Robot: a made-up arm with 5 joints.
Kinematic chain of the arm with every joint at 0, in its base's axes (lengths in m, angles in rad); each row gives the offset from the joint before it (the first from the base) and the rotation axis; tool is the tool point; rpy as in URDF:
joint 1: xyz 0.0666 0 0.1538 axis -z
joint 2: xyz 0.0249 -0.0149 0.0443 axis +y
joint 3: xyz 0.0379 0 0.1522 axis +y
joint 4: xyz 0.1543 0 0.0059 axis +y
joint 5: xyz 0.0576 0.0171 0 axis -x
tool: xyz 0 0 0 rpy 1.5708 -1.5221 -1.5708
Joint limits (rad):
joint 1: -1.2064..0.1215
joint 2: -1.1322..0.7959
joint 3: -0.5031..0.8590
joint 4: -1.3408..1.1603
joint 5: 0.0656..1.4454
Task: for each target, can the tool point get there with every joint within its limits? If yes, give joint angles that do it. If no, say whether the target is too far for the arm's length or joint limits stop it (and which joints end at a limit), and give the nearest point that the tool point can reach.
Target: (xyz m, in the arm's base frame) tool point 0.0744 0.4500 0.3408
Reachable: no: too far | nearest point 0.1892 0.3277 0.3145 | short by 0.170 m
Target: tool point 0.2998 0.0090 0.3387
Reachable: yes | joints -0.0290 -0.2597 0.4155 -0.1877 0.3969
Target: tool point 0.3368 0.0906 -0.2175
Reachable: no: too far | nearest point 0.2676 0.0674 0.0719 | short by 0.298 m
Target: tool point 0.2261 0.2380 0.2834
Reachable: yes | joints -0.9725 0.2610 0.2993 -1.0108 0.4316
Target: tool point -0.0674 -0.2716 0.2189
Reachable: no: joint limits stop it (at a limit: joint 2, joint 3, joint 4) | nearest point -0.0084 -0.1520 0.4601 | short by 0.276 m
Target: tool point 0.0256 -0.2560 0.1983
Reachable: no: joint limits stop it (at a limit: joint 1, joint 2, joint 3, joint 4) | nearest point 0.0042 -0.1575 0.4601 | short by 0.281 m
